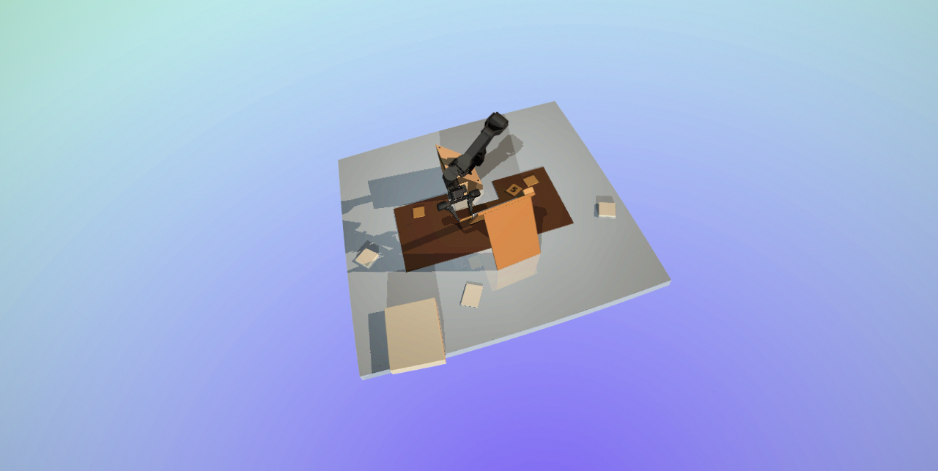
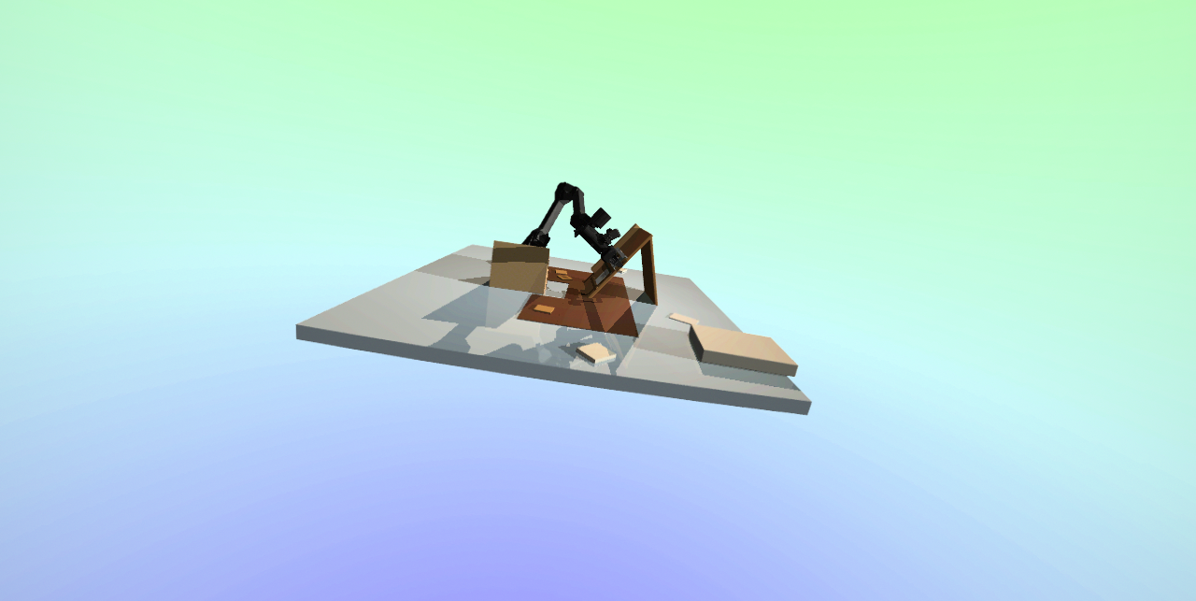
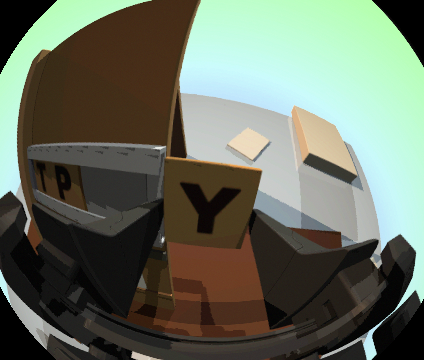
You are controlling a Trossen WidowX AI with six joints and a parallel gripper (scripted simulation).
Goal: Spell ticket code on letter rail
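The white ticket is 100 mm to the left of my gripper tip, 80 mm below it and 60 mm behind it. Also, from my gripper tip: dark brown mat: 160 mm below, 160 mm behind, 80 mm to the left; then cream block: 370 mm ahead, 340 mm to the right, 140 mm below; then tan letter tile: right at my gripper tip.
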